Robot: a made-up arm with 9 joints. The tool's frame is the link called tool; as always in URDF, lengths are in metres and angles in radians. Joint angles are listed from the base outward. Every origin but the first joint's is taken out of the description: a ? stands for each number. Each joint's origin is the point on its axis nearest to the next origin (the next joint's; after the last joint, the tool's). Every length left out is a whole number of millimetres.
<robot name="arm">
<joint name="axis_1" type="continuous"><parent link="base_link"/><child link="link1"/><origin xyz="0.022 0.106 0.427" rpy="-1.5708 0 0"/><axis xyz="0 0 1"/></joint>
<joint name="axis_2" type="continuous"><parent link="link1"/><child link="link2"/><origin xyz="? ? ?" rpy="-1.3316 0.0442 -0.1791"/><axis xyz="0 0 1"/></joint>
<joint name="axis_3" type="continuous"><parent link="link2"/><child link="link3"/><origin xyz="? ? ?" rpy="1.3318 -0.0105 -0.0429"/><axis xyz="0 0 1"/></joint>
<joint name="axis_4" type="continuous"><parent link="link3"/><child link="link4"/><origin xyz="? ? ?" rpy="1.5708 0 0.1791"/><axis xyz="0 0 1"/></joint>
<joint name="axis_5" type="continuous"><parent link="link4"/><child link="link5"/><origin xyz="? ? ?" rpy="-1.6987 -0.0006 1.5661"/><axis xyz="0 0 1"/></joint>
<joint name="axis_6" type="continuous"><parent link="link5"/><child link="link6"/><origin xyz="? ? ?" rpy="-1.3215 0.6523 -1.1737"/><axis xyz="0 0 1"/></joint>
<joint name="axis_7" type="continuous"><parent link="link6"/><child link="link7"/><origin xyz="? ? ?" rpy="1.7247 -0.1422 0.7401"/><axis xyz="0 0 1"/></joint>
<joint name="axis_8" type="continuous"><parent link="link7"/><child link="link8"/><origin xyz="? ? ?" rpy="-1.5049 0.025 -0.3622"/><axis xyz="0 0 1"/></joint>
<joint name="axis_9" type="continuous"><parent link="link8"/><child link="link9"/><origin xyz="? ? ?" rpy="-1.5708 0 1.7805"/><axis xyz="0 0 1"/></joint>
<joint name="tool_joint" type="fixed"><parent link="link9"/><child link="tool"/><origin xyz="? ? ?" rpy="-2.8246 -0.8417 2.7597"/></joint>
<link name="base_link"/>
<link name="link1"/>
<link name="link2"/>
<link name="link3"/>
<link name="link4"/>
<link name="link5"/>
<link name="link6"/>
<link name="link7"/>
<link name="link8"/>
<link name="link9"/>
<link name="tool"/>
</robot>
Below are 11 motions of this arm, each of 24 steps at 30 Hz.
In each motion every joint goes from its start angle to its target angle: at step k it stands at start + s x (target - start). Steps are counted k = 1, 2, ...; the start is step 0. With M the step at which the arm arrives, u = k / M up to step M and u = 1 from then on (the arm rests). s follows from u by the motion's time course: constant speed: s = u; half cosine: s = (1 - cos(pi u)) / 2; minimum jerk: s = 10 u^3 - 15 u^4 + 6 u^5.
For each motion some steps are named. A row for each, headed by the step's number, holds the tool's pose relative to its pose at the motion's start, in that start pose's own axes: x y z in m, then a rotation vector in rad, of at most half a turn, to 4 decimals.
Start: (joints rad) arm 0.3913 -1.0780 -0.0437 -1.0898 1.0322 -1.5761 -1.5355 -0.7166 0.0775
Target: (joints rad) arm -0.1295 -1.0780 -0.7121 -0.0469 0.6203 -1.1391 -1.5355 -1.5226 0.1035
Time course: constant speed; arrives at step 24
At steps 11, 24:
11: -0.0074 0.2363 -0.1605 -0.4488 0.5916 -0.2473
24: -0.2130 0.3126 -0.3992 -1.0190 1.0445 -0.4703

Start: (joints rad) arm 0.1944 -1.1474 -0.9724 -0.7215 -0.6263 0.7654 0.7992 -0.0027 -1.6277
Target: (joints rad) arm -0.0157 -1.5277 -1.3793 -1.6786 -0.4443 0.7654 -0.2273 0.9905 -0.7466
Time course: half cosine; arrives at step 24
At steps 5, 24:
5: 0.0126 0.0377 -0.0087 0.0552 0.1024 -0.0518
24: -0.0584 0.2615 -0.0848 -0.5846 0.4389 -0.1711

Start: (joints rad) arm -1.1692 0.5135 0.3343 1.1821 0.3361 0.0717 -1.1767 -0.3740 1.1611
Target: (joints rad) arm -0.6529 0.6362 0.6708 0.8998 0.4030 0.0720 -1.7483 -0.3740 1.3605
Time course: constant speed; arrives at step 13
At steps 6, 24:
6: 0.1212 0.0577 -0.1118 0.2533 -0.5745 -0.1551
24: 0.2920 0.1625 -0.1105 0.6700 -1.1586 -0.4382

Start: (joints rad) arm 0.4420 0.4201 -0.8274 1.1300 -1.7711 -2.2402 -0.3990 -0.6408 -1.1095
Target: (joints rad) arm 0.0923 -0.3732 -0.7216 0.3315 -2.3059 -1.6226 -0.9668 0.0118 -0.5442
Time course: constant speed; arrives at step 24
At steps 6, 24:
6: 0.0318 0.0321 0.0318 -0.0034 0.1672 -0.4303
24: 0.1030 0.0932 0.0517 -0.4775 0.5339 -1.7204

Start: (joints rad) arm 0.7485 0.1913 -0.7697 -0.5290 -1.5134 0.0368 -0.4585 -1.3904 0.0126
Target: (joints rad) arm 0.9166 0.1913 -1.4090 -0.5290 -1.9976 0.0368 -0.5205 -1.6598 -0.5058
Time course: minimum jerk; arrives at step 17
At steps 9, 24:
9: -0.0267 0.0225 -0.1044 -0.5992 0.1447 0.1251
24: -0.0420 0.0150 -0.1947 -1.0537 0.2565 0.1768

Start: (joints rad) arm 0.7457 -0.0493 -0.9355 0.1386 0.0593 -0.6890 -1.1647 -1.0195 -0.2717
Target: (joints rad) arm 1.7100 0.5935 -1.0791 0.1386 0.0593 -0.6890 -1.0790 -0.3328 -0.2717
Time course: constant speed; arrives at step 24
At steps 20, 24:
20: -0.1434 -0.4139 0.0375 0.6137 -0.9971 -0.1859
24: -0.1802 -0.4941 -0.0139 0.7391 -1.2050 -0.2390

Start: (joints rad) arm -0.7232 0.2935 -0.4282 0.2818 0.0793 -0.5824 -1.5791 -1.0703 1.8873
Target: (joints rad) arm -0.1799 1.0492 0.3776 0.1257 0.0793 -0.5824 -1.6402 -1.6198 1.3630
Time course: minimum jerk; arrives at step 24
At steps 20, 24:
20: 0.3573 0.6833 0.4011 0.3027 0.7609 -1.3431
24: 0.3880 0.6916 0.4185 0.3254 0.8017 -1.3824

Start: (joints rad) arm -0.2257 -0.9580 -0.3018 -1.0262 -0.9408 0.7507 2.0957 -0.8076 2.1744
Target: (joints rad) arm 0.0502 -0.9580 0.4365 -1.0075 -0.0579 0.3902 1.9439 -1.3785 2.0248
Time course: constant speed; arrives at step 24
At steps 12, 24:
12: -0.1142 -0.0038 0.0549 0.2067 -0.5399 0.3605
24: -0.2226 -0.0958 0.0266 0.3684 -0.8960 0.7899

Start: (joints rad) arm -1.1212 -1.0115 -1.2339 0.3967 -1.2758 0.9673 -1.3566 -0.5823 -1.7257
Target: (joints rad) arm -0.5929 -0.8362 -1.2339 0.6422 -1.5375 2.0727 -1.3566 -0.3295 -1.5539
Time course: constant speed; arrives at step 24
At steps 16, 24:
16: 0.0437 0.1440 -0.1425 0.1773 -0.2173 -0.8558
24: 0.0939 0.2024 -0.2307 0.2450 -0.4259 -1.2318

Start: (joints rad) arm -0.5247 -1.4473 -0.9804 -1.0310 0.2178 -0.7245 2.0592 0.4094 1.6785
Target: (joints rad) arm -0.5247 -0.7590 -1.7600 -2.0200 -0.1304 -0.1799 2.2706 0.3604 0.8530
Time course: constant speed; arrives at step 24
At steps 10, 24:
10: 0.0223 0.1843 0.1646 -0.5542 -0.2713 0.6388
24: -0.1793 0.3385 0.3981 -1.4370 -0.8890 0.7618

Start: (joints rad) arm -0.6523 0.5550 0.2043 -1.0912 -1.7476 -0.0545 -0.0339 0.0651 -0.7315
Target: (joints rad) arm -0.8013 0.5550 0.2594 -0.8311 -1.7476 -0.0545 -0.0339 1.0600 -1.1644
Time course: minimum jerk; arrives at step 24
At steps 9, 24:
9: 0.0324 -0.0350 0.0132 -0.3351 -0.1619 -0.0918
24: 0.0730 -0.1192 0.1479 -1.2206 -0.4935 -0.4418

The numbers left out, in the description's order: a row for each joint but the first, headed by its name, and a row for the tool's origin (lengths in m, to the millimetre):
axis_2: -0.001 0.057 0
axis_3: -0.017 0.132 0
axis_4: 0.014 -0.017 0
axis_5: -0.15 -0.22 0
axis_6: -0.19 0.006 0
axis_7: 0.163 -0.221 0
axis_8: -0.011 -0.083 0
axis_9: -0.053 0.129 0
tool: 0.097 -0.042 0

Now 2 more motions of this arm.
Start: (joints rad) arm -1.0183 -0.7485 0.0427 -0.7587 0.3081 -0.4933 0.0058 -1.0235 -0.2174
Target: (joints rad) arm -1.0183 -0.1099 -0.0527 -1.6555 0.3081 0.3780 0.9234 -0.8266 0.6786
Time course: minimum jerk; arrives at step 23
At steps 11, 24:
11: 0.0504 -0.1712 0.0557 0.3222 -0.9213 -0.4975
24: 0.0242 -0.4035 0.0938 0.2112 -1.8553 -1.0040

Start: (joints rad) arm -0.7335 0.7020 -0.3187 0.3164 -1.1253 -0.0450 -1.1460 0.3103 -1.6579
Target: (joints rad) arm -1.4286 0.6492 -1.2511 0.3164 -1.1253 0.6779 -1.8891 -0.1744 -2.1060
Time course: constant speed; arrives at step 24
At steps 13, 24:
13: -0.1607 0.0441 0.0809 -0.0368 -0.3158 0.3918
24: -0.2252 0.0945 0.0949 -0.2250 -0.5984 0.9488

